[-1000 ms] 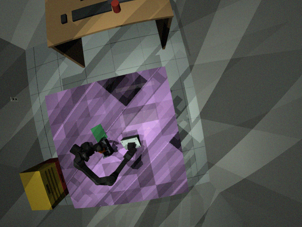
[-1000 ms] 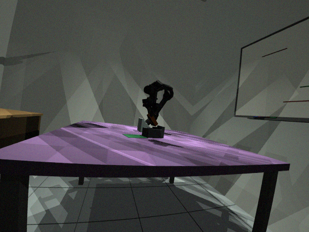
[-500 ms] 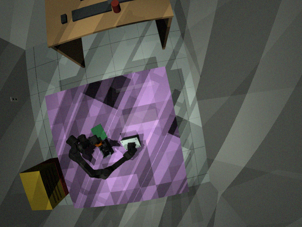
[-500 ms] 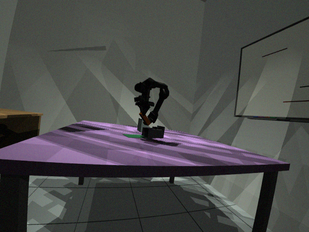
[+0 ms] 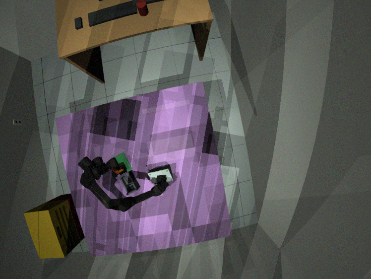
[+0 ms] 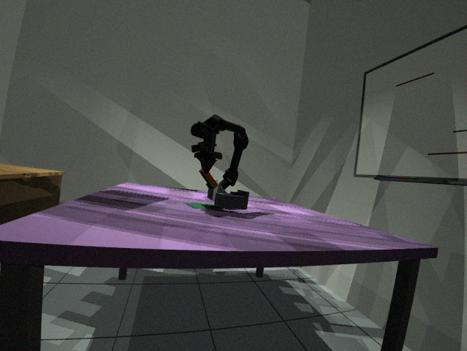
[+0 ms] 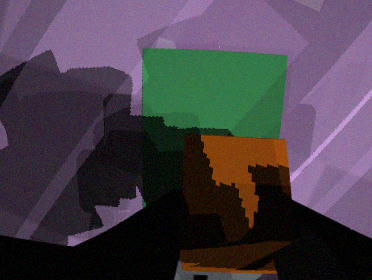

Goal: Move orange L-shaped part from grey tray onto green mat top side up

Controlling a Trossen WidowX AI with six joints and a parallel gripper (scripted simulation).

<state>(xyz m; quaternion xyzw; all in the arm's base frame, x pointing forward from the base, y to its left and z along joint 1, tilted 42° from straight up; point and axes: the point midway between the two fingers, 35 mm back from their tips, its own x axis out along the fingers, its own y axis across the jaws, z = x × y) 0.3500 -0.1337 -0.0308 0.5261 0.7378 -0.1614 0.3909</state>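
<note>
Right now my gripper tip is 10 mm past the green mat, 20 mm to the right of it and 170 mm above it. The rest, counted from my gripper tip: orange L-shaped part 30 mm behind, 20 mm to the left, 30 mm below.
</note>
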